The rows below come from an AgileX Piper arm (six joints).
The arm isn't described. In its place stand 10 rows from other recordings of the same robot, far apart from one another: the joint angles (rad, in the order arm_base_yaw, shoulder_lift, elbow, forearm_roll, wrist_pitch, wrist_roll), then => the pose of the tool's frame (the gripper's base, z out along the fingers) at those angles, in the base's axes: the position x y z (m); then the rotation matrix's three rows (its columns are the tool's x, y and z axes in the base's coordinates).
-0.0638 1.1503 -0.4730 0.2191 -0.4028 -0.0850 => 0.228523 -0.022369 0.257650; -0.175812 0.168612 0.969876; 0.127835 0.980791 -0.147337; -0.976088 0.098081 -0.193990
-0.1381 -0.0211 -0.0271 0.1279 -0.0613 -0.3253 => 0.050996 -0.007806 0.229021; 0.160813 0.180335 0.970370; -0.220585 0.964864 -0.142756; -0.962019 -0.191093 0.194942
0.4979 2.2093 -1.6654 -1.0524 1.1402 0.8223 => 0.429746 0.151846 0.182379; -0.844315 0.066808 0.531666; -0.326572 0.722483 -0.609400; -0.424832 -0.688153 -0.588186
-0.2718 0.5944 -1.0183 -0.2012 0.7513 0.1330 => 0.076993 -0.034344 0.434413; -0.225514 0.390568 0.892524; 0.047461 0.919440 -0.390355; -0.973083 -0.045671 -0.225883
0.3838 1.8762 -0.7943 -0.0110 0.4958 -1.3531 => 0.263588 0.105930 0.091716; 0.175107 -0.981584 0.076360; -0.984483 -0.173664 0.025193; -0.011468 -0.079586 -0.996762
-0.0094 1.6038 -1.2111 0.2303 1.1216 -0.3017 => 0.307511 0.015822 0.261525; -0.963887 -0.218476 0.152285; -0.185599 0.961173 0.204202; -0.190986 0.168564 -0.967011
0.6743 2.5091 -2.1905 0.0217 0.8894 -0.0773 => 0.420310 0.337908 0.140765; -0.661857 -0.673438 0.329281; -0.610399 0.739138 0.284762; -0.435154 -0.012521 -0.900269
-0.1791 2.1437 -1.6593 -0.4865 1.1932 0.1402 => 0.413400 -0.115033 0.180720; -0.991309 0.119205 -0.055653; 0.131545 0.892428 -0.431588; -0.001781 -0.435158 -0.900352
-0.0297 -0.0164 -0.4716 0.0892 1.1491 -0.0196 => -0.008092 0.007640 0.262708; -0.541997 -0.029490 0.839863; 0.033044 0.997863 0.056362; -0.839730 0.058300 -0.539865
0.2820 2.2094 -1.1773 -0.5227 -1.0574 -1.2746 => 0.417274 0.162093 0.140408; 0.668594 0.033414 0.742876; -0.743627 0.028838 0.667973; 0.000897 -0.999025 0.044128
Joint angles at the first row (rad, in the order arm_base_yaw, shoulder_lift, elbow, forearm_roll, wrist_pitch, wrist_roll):
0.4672 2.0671 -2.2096 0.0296 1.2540 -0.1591
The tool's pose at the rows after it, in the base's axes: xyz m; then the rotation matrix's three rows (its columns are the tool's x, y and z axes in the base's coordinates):
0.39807 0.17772 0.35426; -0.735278 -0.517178 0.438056; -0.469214 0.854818 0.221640; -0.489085 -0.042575 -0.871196
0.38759 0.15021 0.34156; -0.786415 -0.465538 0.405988; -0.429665 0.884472 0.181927; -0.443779 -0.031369 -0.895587
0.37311 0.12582 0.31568; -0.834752 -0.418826 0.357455; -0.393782 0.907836 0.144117; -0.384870 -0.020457 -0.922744
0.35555 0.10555 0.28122; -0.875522 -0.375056 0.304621; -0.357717 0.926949 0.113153; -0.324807 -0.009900 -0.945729
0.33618 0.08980 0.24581; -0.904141 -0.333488 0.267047; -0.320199 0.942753 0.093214; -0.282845 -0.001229 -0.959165
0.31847 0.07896 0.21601; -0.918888 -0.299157 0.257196; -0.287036 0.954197 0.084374; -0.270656 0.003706 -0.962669
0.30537 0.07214 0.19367; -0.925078 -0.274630 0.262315; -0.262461 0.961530 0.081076; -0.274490 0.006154 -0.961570
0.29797 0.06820 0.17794; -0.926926 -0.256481 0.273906; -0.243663 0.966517 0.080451; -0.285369 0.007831 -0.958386
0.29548 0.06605 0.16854; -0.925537 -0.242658 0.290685; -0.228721 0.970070 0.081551; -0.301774 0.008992 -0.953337
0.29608 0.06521 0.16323; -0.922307 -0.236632 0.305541; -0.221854 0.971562 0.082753; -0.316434 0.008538 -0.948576
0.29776 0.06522 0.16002; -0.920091 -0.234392 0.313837; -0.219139 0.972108 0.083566; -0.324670 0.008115 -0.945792
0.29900 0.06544 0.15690; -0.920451 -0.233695 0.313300; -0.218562 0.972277 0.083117; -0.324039 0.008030 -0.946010
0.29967 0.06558 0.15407; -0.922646 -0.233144 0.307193; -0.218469 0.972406 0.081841; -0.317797 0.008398 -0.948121
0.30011 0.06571 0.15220; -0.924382 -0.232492 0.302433; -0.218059 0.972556 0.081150; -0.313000 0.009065 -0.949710
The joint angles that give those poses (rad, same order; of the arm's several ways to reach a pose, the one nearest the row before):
0.4144 1.9842 -2.0808 0.0280 1.2422 -0.1430
0.3642 1.8992 -1.9051 0.0272 1.2036 -0.1315
0.3196 1.8210 -1.6965 0.0270 1.1387 -0.1232
0.2828 1.7599 -1.4824 0.0273 1.0506 -0.1130
0.2551 1.7151 -1.2841 0.0282 0.9413 -0.0985
0.2370 1.6854 -1.1216 0.0295 0.8211 -0.0834
0.2261 1.6721 -1.0056 0.0308 0.7143 -0.0717
0.2194 1.6729 -0.9329 0.0321 0.6294 -0.0621
0.2146 1.6796 -0.8947 0.0331 0.5672 -0.0543
0.2118 1.6894 -0.8798 0.0332 0.5270 -0.0517
0.2108 1.6999 -0.8770 0.0332 0.5049 -0.0508
0.2108 1.7110 -0.8767 0.0332 0.4942 -0.0503
0.2108 1.7209 -0.8773 0.0334 0.4915 -0.0501
0.2108 1.7276 -0.8780 0.0341 0.4905 -0.0499

